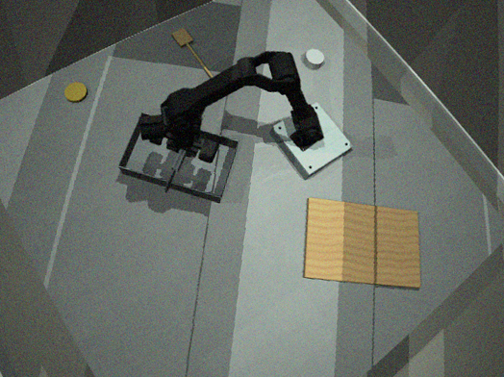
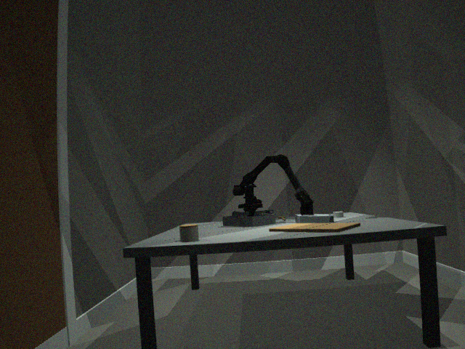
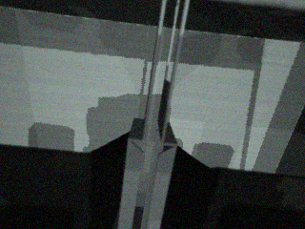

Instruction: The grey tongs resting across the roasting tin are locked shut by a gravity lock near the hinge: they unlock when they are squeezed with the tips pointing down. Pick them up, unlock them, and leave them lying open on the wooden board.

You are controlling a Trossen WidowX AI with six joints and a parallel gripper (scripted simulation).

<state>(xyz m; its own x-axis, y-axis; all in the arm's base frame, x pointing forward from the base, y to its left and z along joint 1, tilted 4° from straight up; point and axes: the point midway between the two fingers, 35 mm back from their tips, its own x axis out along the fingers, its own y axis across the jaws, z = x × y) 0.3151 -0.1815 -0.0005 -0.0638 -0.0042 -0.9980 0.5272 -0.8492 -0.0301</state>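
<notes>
Right now my gripper tip is 20 mm short of the roasting tin. From my gripper tip the other things lie so: yellow lock piece 70 mm behind, 40 mm to the right, 40 mm above; then white disc 580 mm behind, 30 mm to the right, 10 mm below; then yellow disc 400 mm to the right, 140 mm ahead, 20 mm below.
</notes>
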